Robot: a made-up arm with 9 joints. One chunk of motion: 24 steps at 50 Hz.
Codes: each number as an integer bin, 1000 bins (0 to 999) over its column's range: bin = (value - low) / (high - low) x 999, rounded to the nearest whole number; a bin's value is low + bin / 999 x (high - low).
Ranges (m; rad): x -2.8..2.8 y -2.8..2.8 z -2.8..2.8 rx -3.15..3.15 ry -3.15..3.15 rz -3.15..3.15
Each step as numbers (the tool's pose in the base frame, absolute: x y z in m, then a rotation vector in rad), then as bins.
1 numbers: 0.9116 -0.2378 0.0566 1.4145 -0.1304 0.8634
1 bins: 662 457 510 724 479 636
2 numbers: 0.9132 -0.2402 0.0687 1.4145 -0.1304 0.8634
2 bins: 662 457 512 724 479 636
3 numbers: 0.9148 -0.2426 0.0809 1.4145 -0.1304 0.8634
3 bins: 663 456 514 724 479 636
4 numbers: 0.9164 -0.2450 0.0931 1.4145 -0.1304 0.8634
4 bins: 663 456 516 724 479 636
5 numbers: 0.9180 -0.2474 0.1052 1.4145 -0.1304 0.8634
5 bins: 663 455 518 724 479 636
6 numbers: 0.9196 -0.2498 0.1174 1.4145 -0.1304 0.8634
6 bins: 664 455 520 724 479 636
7 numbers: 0.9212 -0.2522 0.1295 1.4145 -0.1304 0.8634
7 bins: 664 455 523 724 479 636
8 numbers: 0.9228 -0.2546 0.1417 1.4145 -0.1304 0.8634
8 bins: 664 454 525 724 479 636
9 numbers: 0.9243 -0.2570 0.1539 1.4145 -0.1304 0.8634
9 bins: 664 454 527 724 479 636
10 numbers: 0.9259 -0.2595 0.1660 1.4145 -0.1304 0.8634
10 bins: 665 453 529 724 479 636
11 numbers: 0.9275 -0.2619 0.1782 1.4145 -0.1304 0.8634
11 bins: 665 453 531 724 479 636
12 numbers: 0.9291 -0.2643 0.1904 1.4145 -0.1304 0.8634
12 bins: 665 452 533 724 479 636
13 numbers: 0.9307 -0.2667 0.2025 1.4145 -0.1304 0.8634
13 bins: 666 452 536 724 479 636
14 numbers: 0.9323 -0.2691 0.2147 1.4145 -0.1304 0.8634
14 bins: 666 451 538 724 479 636
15 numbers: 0.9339 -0.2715 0.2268 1.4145 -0.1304 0.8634
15 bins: 666 451 540 724 479 636
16 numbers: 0.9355 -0.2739 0.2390 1.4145 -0.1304 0.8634
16 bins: 666 451 542 724 479 636
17 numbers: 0.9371 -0.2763 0.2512 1.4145 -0.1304 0.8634
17 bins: 667 450 544 724 479 636
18 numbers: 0.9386 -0.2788 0.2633 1.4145 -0.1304 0.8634
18 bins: 667 450 546 724 479 636
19 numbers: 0.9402 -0.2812 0.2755 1.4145 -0.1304 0.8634
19 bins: 667 449 549 724 479 636
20 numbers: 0.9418 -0.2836 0.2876 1.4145 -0.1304 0.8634
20 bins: 668 449 551 724 479 636
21 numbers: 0.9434 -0.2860 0.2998 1.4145 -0.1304 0.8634
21 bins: 668 448 553 724 479 636
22 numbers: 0.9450 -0.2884 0.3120 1.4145 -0.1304 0.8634
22 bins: 668 448 555 724 479 636
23 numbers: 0.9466 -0.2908 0.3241 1.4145 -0.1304 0.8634
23 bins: 668 448 557 724 479 636
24 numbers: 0.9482 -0.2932 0.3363 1.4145 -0.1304 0.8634
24 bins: 669 447 559 724 479 636
